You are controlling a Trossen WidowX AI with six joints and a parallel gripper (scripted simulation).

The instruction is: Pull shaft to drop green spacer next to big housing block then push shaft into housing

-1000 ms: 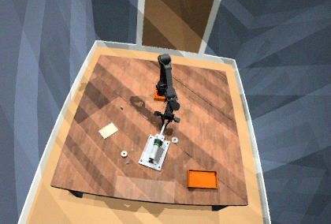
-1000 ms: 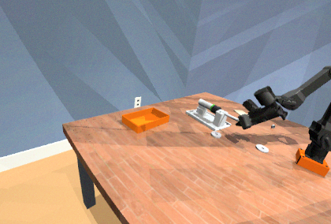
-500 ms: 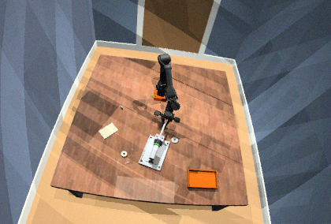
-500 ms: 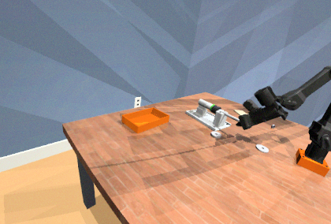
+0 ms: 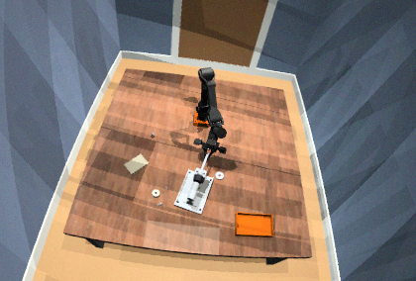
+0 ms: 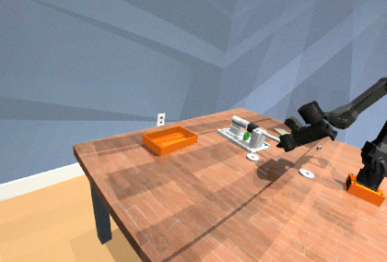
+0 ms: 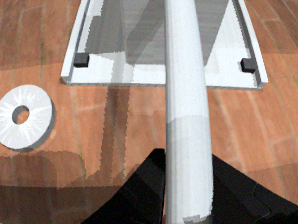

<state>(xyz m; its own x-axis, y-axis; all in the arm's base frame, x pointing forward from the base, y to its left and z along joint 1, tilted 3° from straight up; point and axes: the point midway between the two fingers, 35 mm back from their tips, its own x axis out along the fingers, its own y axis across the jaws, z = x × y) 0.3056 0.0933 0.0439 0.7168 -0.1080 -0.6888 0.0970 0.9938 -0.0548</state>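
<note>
Now: gripper tip 60 mm short of the grey shaft, 20 mm below it and 10 mm to the left of it. Round my gripper tip: green spacer 160 mm ahead, 30 mm below, 20 mm to the right; grey washer 100 mm to the left, 50 mm below, 50 mm ahead; small part 300 mm ahead, 180 mm to the right, 50 mm below.
</note>
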